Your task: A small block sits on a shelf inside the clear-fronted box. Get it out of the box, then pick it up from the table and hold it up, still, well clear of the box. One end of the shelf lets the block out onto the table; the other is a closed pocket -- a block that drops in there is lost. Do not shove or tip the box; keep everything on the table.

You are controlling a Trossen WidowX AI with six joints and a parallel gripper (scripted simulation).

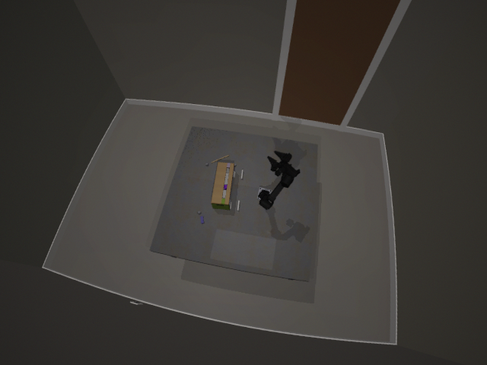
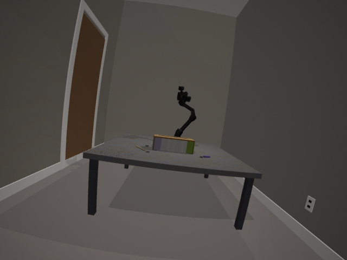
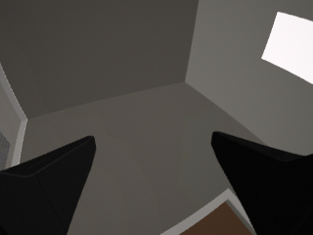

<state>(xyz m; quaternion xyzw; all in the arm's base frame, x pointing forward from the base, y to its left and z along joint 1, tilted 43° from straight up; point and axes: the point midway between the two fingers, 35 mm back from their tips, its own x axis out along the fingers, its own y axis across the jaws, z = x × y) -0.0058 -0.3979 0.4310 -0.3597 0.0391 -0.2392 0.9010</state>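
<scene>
Now: gripper tip 320 mm short of the purple block, 60 mm to the right of it and 560 mm above it. Also, from my gripper tip: thin wooden stick (480 mm ahead, 240 mm to the right, 650 mm below); then box (310 mm ahead, 30 mm to the left, 590 mm below).
</scene>
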